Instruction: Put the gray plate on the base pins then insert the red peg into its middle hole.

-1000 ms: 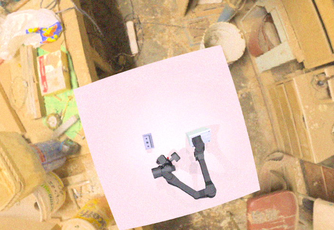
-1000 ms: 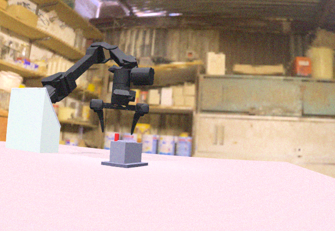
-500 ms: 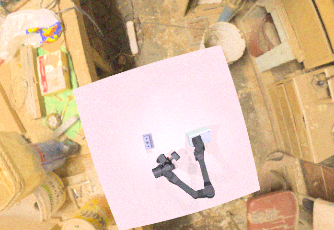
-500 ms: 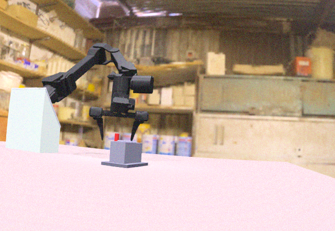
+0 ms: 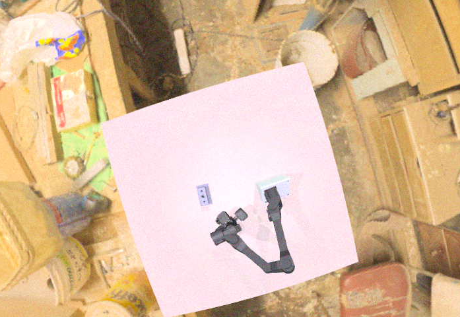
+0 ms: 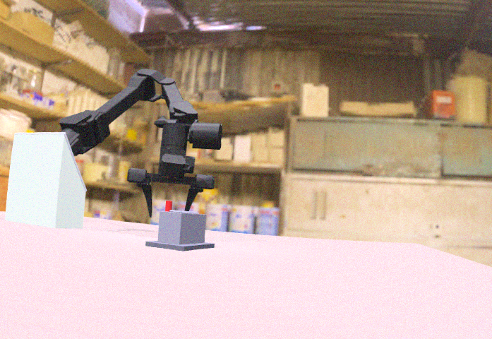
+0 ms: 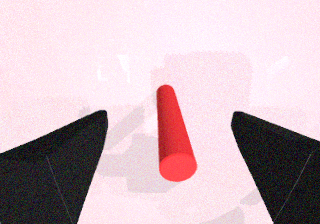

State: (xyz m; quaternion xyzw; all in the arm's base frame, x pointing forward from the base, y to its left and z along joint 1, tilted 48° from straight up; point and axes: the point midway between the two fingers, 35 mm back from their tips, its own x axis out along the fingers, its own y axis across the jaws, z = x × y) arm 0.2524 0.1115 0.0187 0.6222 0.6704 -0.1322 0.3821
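The gray plate lies 10 cm ahead of my gripper tip and 18 cm to the right of it. The rest, counted from my gripper tip: red peg right at my gripper tip; flat base 10 cm ahead, 18 cm to the right, 3 cm below.
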